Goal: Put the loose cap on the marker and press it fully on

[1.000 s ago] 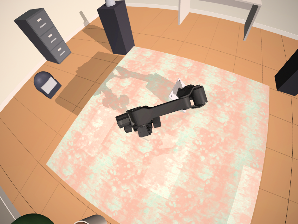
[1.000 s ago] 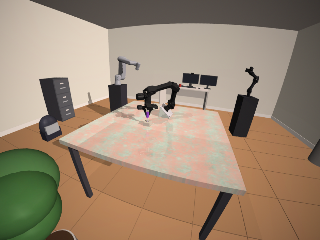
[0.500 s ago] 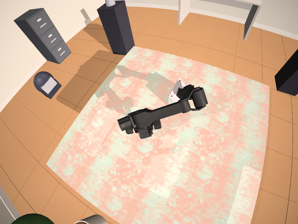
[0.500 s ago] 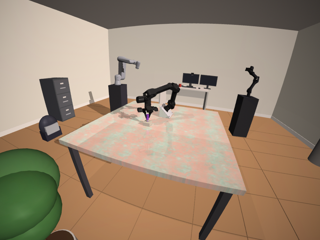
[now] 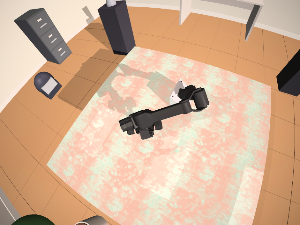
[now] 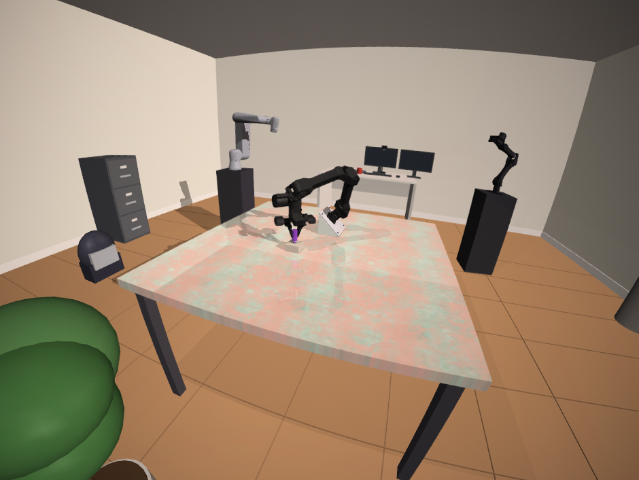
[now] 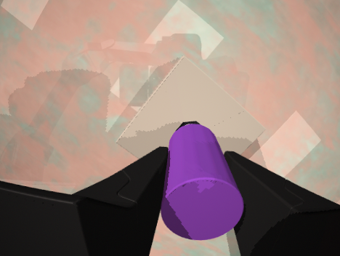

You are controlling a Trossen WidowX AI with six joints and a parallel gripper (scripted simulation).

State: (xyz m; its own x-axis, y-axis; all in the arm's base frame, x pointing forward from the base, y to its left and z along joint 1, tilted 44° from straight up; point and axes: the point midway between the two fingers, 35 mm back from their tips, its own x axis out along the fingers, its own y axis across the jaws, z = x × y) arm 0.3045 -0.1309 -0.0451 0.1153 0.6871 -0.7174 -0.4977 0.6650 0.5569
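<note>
Now: the purple marker cap 10 mm above my gripper tip. From my gripper tip the other things lie so: holder block: 50 mm below.
</note>
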